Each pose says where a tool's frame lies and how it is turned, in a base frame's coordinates. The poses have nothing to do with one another.
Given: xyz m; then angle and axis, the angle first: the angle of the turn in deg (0 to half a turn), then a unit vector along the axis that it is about.
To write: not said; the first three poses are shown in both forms.
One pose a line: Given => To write
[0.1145 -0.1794 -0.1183 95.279 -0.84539 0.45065 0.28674] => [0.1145 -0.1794 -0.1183 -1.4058 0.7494 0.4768]
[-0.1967 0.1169 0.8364 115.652 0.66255 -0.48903 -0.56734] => [-0.1967 0.1169 0.8364 1.3374 -0.9871 -1.1452]
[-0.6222 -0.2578 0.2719 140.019 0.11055 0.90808 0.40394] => [-0.6222 -0.2578 0.2719 0.2702 2.2192 0.9871]
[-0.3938 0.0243 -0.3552 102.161 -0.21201 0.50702 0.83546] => [-0.3938 0.0243 -0.3552 -0.3780 0.9040 1.4897]
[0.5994 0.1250 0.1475 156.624 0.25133 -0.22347 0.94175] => [0.5994 0.1250 0.1475 0.6870 -0.6109 2.5744]
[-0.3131 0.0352 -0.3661 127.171 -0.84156 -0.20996 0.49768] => [-0.3131 0.0352 -0.3661 -1.8679 -0.4660 1.1046]
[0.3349 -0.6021 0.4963 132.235 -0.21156 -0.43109 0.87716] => [0.3349 -0.6021 0.4963 -0.4883 -0.9949 2.0244]
